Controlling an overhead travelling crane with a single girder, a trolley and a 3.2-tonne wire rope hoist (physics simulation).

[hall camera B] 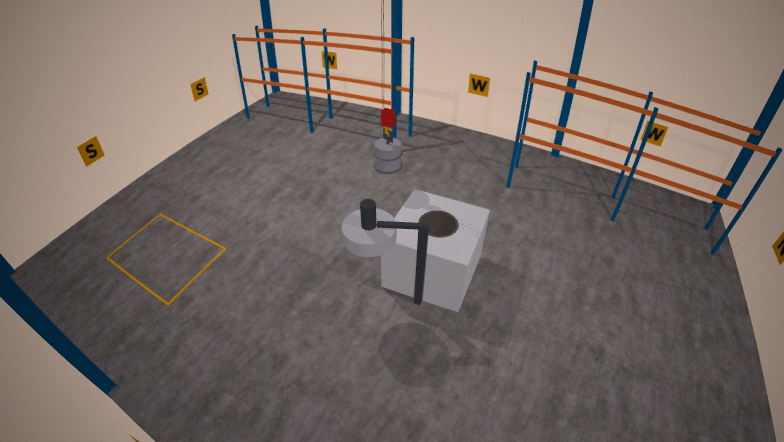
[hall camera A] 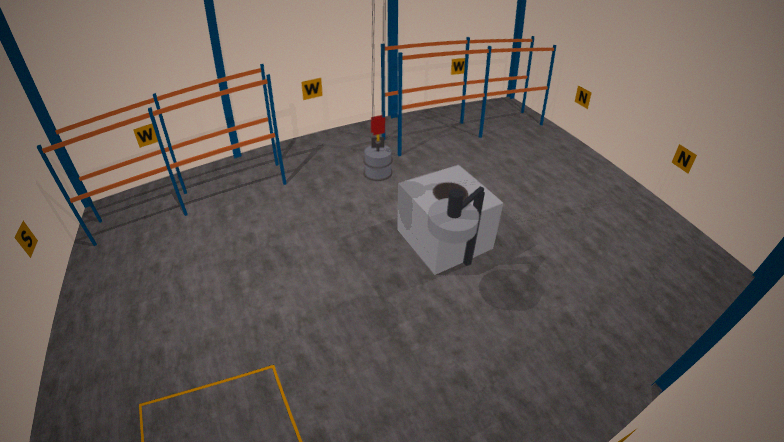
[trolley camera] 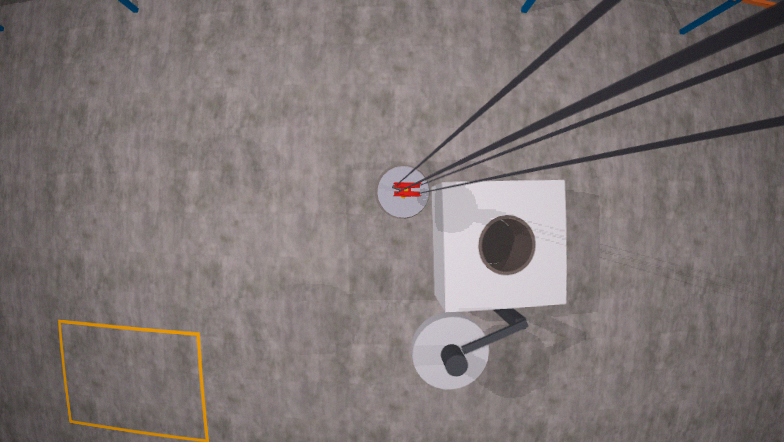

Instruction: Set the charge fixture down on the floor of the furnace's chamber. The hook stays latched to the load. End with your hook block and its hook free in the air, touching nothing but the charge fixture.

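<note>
The charge fixture (hall camera A: 377,163) (hall camera B: 387,156) (trolley camera: 400,208), a grey ribbed drum with a dark lug on top, hangs upright from my hook (hall camera A: 377,138) (hall camera B: 387,131), below the red block. The hook is shut on it. The furnace (hall camera A: 420,236) (hall camera B: 444,269) (trolley camera: 527,197) is a white box with a round, dark chamber opening (hall camera A: 447,189) (hall camera B: 438,224) (trolley camera: 506,244) in its top. In the trolley view the fixture is up and left of the opening, outside the furnace's outline. A round shadow lies on the furnace's top corner. The chamber floor is hard to make out.
A round grey lid (hall camera A: 444,227) (hall camera B: 365,241) (trolley camera: 430,367) is held beside the opening by a dark post and arm (hall camera A: 473,236) (hall camera B: 420,269) (trolley camera: 494,336). Blue-orange racks (hall camera A: 168,161) (hall camera B: 306,85) stand along the W wall. A yellow rectangle (hall camera A: 207,385) (hall camera B: 192,231) (trolley camera: 129,327) marks the floor.
</note>
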